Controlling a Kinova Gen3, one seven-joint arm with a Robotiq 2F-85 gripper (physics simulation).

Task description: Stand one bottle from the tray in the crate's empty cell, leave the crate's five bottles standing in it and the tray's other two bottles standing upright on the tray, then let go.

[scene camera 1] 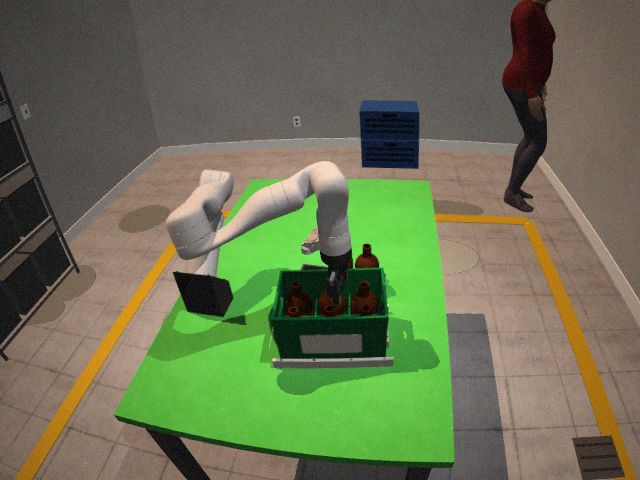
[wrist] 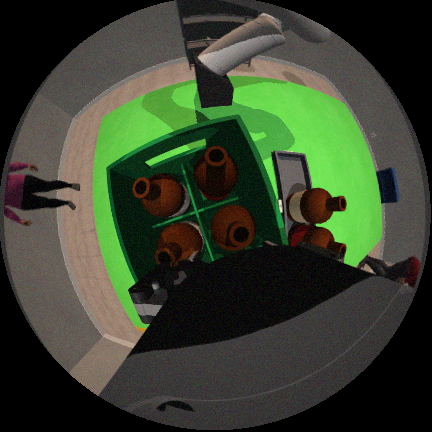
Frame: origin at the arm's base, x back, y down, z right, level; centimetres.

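Seen in the pictures: gripper, fingertip midpoint: (scene camera 1: 340,292); arm's base at its link origin: (scene camera 1: 201,276) (wrist: 210,64).
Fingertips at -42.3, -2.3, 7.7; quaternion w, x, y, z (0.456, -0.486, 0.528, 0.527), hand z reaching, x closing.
Offsets run from my fingertips to a thing's top centre, as dx, dy, dz. "spot": to the spot under its first point. Level surfaces: height alone.
The green crate {+2.0, -3.0, +3.3} (scene camera 1: 330,322) (wrist: 172,135) holds brown bottles in both rows. The middle back bottle {+2.5, -1.8, -1.4} (scene camera 1: 330,304) (wrist: 230,222) stands upright in its cell below my gripper (scene camera 1: 334,297) (wrist: 231,254), which is open, its fingers low over the crate around the bottle's neck area. Beside it are the left back bottle {+11.7, -1.7, -0.9} (scene camera 1: 297,301) (wrist: 215,177), the right back bottle {-6.1, -1.7, -1.3} (scene camera 1: 363,299), and front-row bottles whose necks show. In the wrist view the crate's third column is hidden by the gripper. Behind the crate, the tray {+2.4, +12.0, -20.1} (scene camera 1: 311,267) (wrist: 291,153) bears two upright bottles, one {-6.2, -1.4, -18.7} (scene camera 1: 367,259) {+1.8, -1.4, -19.9} (wrist: 316,206) clear and one (wrist: 320,236) partly hidden.
A light bar {spot: +1.1, +12.0, +13.7} (scene camera 1: 333,362) lies along the crate's front. A black box (scene camera 1: 204,293) (wrist: 215,90) is left of the crate near the arm's base. The green table {dy +14.6} (scene camera 1: 330,418) carries them. Blue crates (scene camera 1: 389,133) (wrist: 388,185) and a person in red (scene camera 1: 529,51) are beyond the table.
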